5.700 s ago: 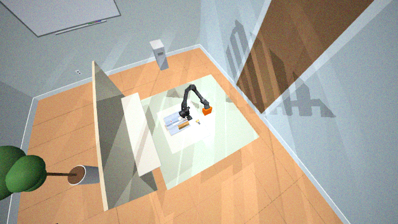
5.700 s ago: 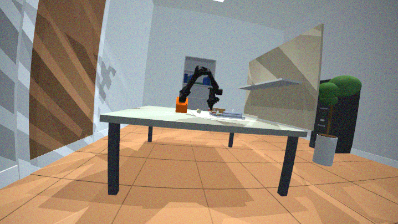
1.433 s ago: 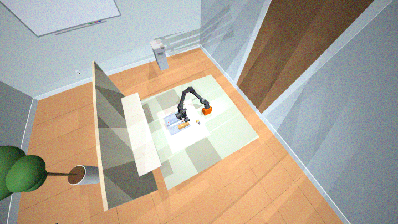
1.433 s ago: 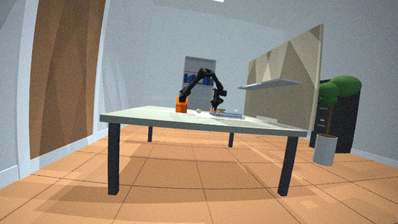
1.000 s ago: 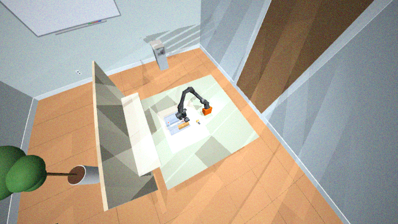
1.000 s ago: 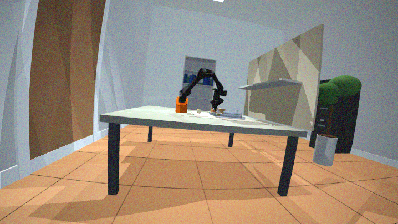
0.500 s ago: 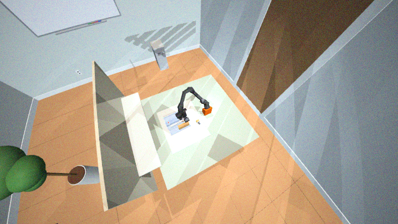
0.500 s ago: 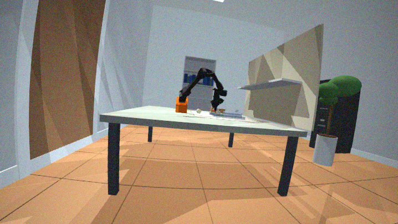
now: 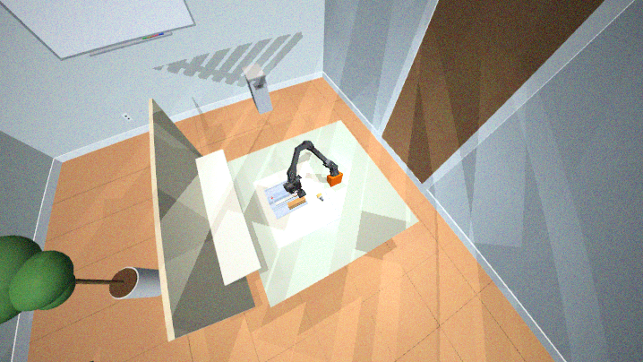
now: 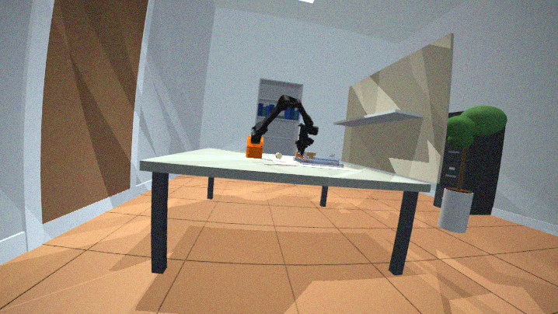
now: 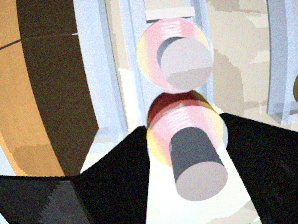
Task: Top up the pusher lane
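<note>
My gripper tip is 150 mm short of the lane unit, 30 mm to the left of it and 30 mm above it. From my gripper tip the other things lie so: shelf wall (620 mm ahead, 350 mm above).
</note>
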